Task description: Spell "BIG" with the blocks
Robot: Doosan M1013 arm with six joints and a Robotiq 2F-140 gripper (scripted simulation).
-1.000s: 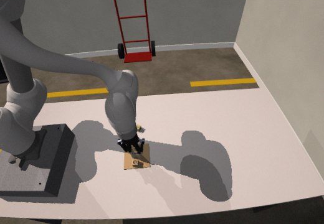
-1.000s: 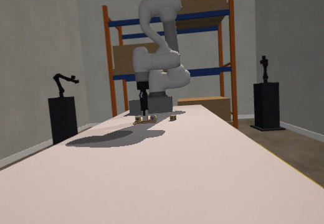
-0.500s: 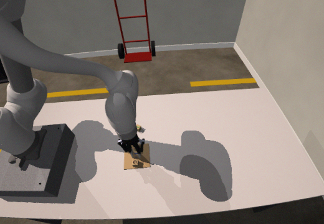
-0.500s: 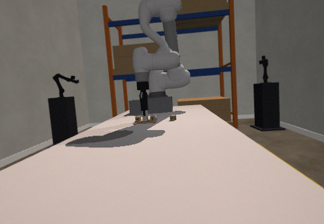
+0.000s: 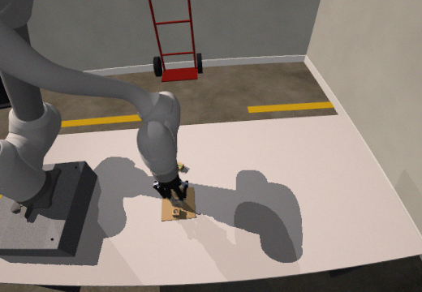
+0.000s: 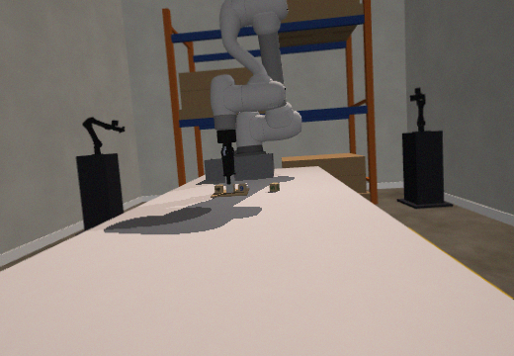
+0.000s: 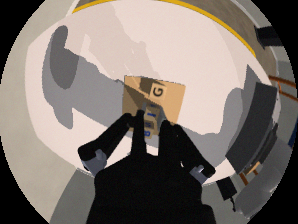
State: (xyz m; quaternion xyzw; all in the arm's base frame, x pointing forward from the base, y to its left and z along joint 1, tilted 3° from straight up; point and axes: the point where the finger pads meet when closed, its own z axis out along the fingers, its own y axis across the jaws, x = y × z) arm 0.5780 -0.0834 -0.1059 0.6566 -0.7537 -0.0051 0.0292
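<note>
Right now my hand is 40 mm above the tan mat. Round my hand: block marked g: 50 mm to the right, 20 mm below, 10 mm behind.
</note>
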